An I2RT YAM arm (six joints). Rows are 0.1 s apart.
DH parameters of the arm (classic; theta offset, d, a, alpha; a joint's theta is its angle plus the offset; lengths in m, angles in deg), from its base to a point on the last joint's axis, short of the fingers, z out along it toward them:
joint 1: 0 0.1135 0.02 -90
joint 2: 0 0 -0.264 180
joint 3: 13.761 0 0.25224 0
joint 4: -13.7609 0 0.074 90
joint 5: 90 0 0 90
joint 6: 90 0.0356 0 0
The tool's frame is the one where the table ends.
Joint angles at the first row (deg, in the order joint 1, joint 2, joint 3, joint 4, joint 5, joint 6):
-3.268, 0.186, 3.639, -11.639, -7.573, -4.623
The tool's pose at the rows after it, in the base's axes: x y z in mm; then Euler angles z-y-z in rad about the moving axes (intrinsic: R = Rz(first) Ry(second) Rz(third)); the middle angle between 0 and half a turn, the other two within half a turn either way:
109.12, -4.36, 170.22, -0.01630, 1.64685, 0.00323
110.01, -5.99, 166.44, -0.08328, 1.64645, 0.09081
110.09, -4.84, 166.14, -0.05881, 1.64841, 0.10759
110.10, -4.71, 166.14, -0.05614, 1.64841, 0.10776
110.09, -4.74, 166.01, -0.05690, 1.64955, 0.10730
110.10, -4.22, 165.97, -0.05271, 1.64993, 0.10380
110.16, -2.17, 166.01, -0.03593, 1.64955, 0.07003
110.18, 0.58, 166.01, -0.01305, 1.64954, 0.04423
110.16, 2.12, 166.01, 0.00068, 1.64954, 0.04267
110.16, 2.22, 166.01, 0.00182, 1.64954, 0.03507
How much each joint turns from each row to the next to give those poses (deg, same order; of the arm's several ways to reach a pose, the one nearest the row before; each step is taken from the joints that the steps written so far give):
0.328, 0.002, -2.471, 6.298, 5.573, 4.656
0.610, -0.003, -0.895, 0.914, 4.434, 5.355
0.218, 0.001, -0.021, -0.087, -1.181, 0.874
0.027, 0.003, 0.000, 0.003, -0.125, 0.000
-0.003, 0.000, -0.002, -0.064, 0.041, -0.022
0.285, -0.006, 0.001, -0.029, 0.044, -0.196
1.116, -0.002, 0.000, 0.021, 0.155, -1.924
1.487, 0.002, 0.000, 0.002, 0.175, -1.464
0.808, -0.001, 0.000, -0.001, 0.021, -0.088
0.045, 0.002, 0.000, 0.002, -0.020, -0.437

